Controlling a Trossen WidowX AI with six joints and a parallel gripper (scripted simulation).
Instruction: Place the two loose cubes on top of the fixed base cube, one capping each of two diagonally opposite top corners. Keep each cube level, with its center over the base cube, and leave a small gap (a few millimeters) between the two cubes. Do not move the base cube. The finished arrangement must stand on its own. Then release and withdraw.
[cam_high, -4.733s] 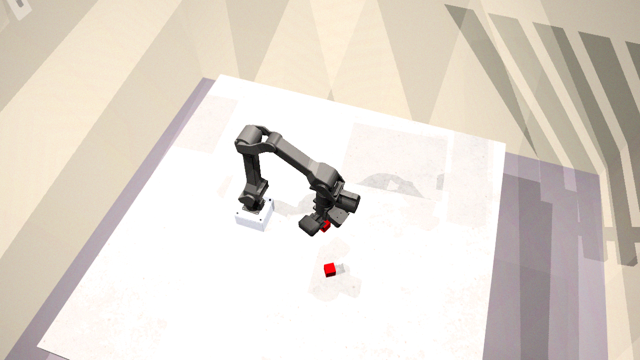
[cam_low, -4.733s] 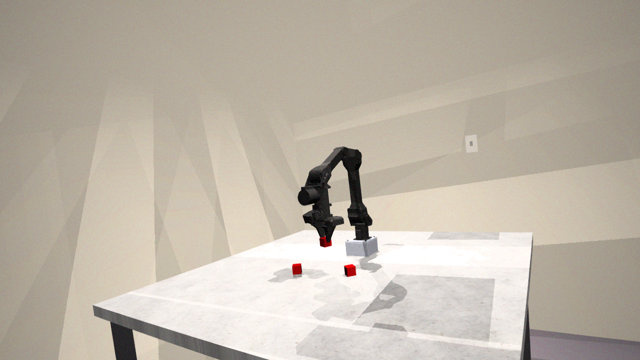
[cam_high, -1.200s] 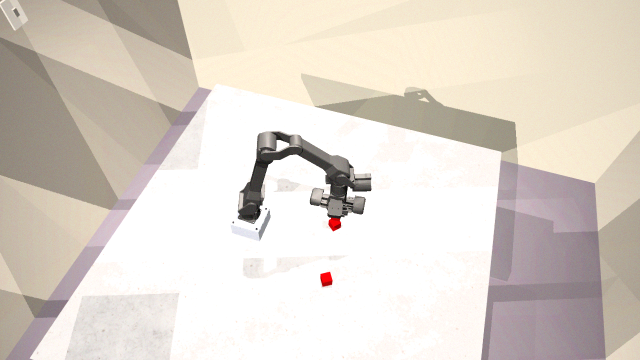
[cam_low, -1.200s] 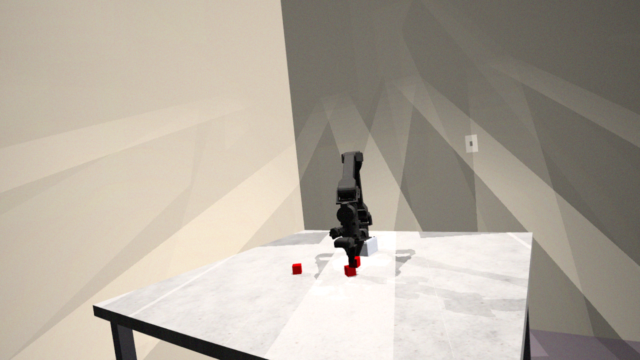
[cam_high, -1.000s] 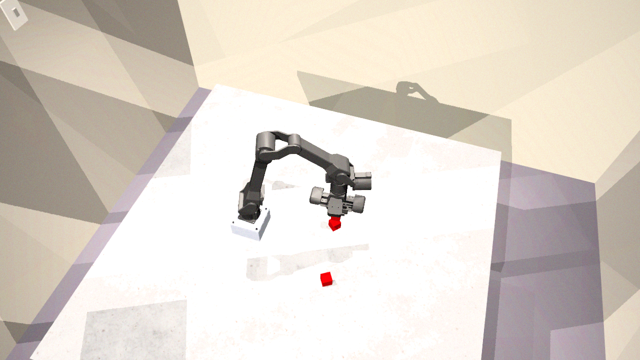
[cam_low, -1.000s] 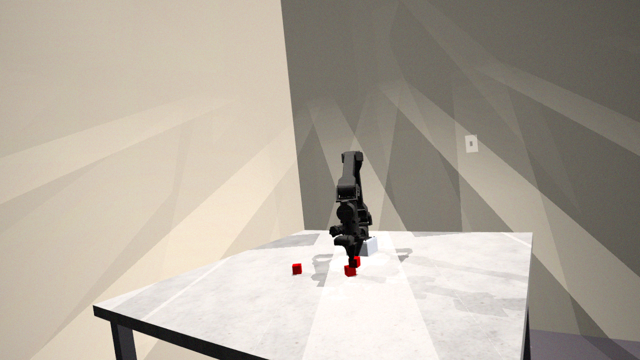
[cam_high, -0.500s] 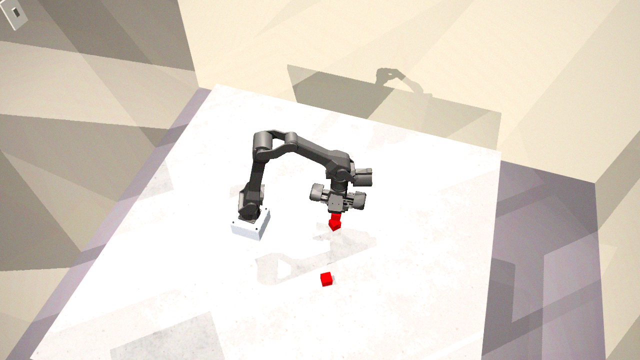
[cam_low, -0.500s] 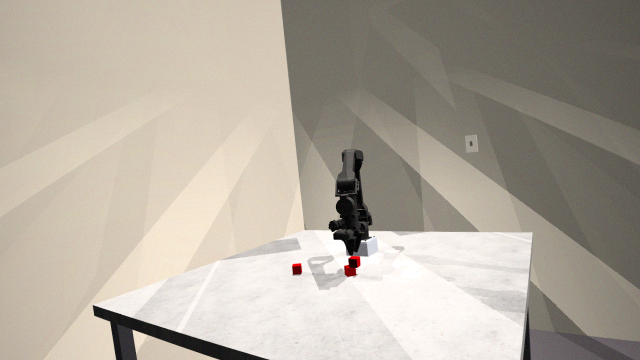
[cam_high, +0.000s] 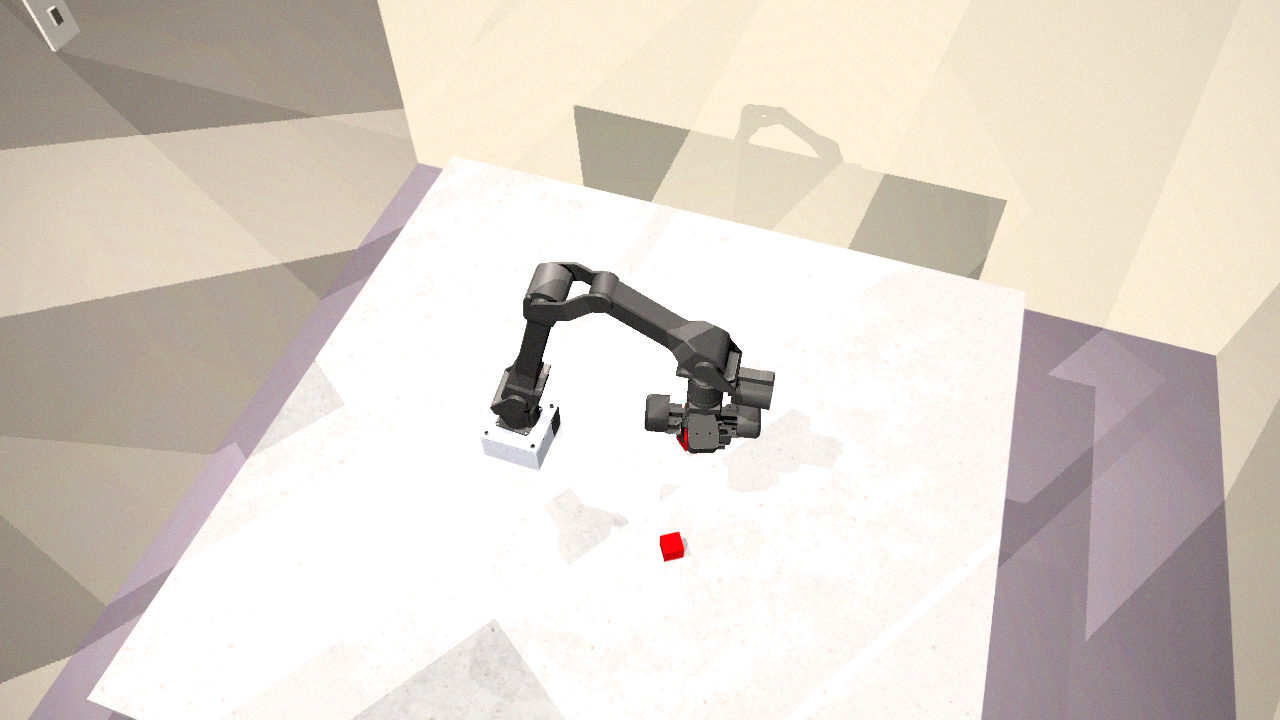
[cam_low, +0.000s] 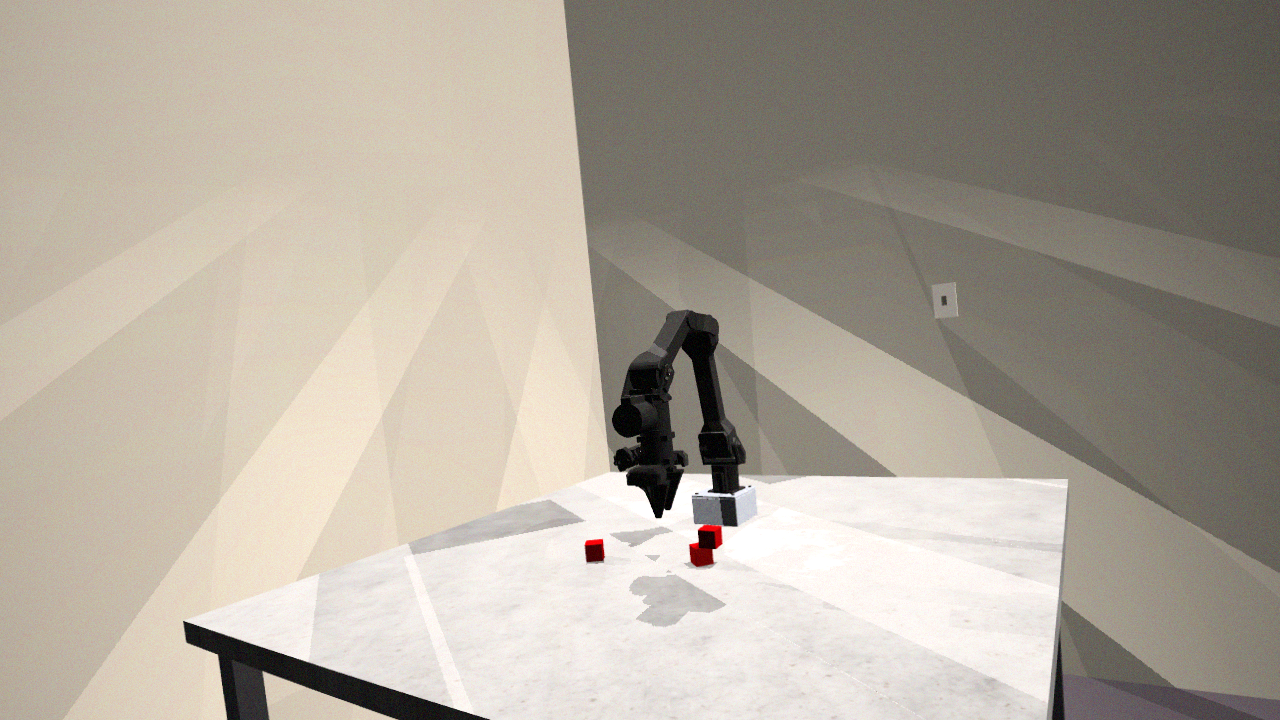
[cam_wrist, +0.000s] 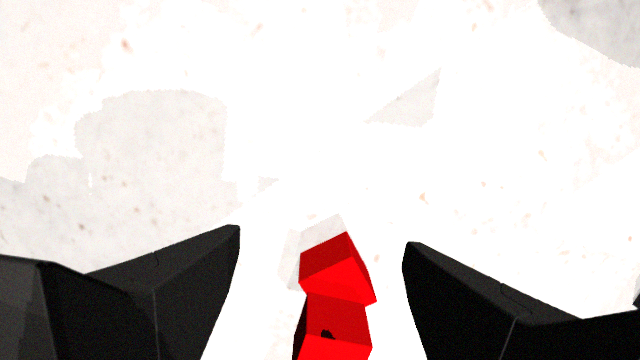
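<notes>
Now: gripper tip 4 cm past the red cube, 7 cm to the right of it and 5 cm above it.
</notes>
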